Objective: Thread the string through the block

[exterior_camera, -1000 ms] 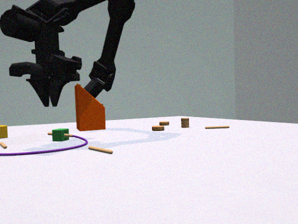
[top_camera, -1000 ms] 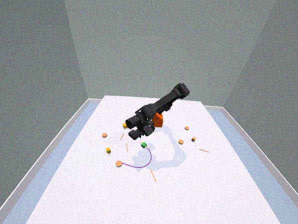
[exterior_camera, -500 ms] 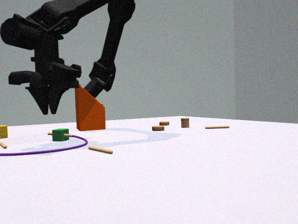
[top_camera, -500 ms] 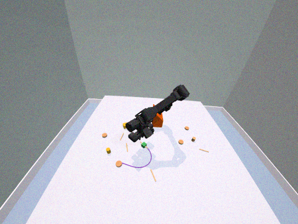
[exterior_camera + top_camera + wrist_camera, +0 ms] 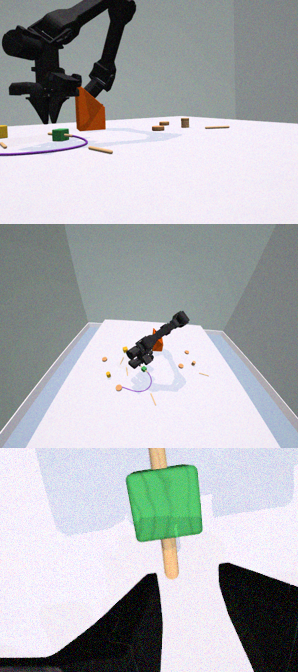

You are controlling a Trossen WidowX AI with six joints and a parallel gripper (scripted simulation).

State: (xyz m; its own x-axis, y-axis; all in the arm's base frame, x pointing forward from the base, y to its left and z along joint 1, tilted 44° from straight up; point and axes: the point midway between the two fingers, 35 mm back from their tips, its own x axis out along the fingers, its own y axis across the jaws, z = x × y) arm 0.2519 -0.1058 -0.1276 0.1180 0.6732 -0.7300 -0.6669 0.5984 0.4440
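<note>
My gripper tip is 3 cm above the green block, 2 cm to the right of it and 2 cm short of it. From my gripper tip the other things lie so: yellow cube: 19 cm behind, 12 cm to the right, 3 cm below; then thin wooden stick: 3 cm to the left, 3 cm below, 3 cm ahead; then round wooden button: 15 cm to the right, 15 cm ahead, 4 cm below.
</note>
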